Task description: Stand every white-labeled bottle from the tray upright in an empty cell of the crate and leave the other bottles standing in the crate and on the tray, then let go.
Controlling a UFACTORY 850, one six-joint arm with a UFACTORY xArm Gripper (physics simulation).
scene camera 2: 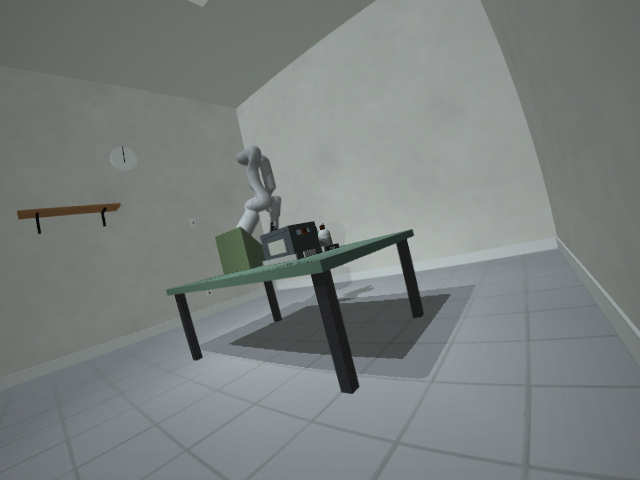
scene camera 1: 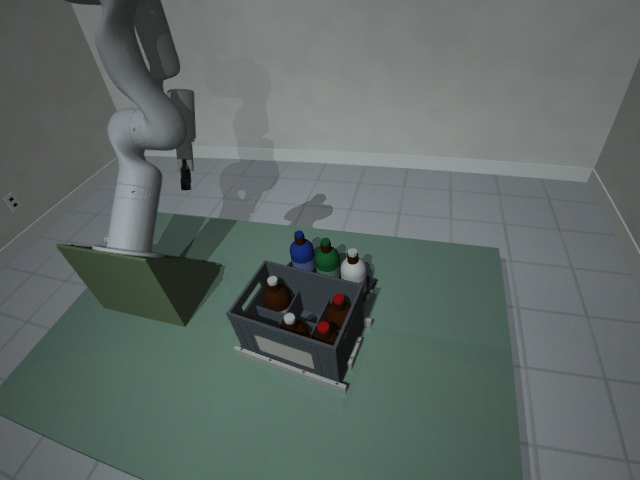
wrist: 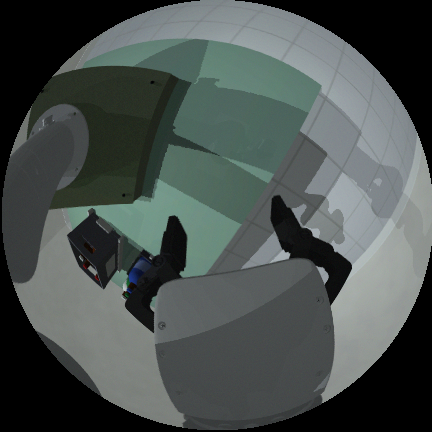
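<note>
A white bottle [scene camera 1: 353, 269] [scene camera 2: 324, 236] with a white cap stands upright behind the dark grey crate [scene camera 1: 326, 360] [scene camera 2: 306, 242] [wrist: 106, 256]. Beside it stand a green bottle [scene camera 1: 327, 259] and a blue bottle [scene camera 1: 301, 253] [wrist: 136, 271]. The tray [scene camera 1: 373, 284] under them is mostly hidden by the crate. In the crate stand two brown bottles with white caps [scene camera 1: 277, 297] [scene camera 1: 294, 326] and two with red caps [scene camera 1: 337, 313] [scene camera 1: 325, 335]. A cell at the back middle looks empty; the cell floors are mostly hidden. My gripper [scene camera 1: 186, 187] [scene camera 2: 273, 227] [wrist: 225, 216] is open and empty, high up, left of and behind the crate.
The arm's base stands on a green block [scene camera 1: 118, 289] [scene camera 2: 235, 251] [wrist: 110, 150] left of the crate. Pale rails [scene camera 1: 289, 369] lie along the crate's foot. All stand on a green table [scene camera 1: 413, 413] [scene camera 2: 372, 248].
</note>
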